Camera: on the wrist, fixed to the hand. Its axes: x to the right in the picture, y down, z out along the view.
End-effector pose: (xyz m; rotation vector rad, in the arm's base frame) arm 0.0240 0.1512 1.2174 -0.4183 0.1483 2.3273
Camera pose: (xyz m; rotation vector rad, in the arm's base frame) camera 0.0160 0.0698 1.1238 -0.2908 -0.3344 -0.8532
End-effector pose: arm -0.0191 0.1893 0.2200 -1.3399 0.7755 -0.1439
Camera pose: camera -0.1137 0.1297 0.1655 1.0137 1.5988 2.1710
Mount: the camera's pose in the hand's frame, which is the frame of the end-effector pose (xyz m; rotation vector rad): -0.0170 0.0651 -0.1046 0.0934 -0.2546 3.0779
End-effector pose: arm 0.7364 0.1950 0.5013 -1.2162 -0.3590 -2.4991
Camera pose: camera 0.6984 0.1006 0.4299 -0.4250 0.7960 0.3839
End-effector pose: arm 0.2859 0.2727 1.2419 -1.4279 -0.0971 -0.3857
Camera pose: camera 0.2736 0.1801 1.1597 -0.1475 1.6138 2.1825
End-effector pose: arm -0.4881 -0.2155 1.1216 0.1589 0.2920 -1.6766
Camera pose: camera -0.4283 -0.1765 1.0197 0.1937 -0.3109 1.3594
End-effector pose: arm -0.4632 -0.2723 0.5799 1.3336 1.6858 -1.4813
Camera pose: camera -0.3758 -0.1850 0.5945 1.3885 -1.1947 0.4373
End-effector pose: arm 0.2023 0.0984 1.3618 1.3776 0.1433 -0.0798
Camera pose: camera 0.1889 0.2130 1.4082 0.3132 -2.1257 2.1731
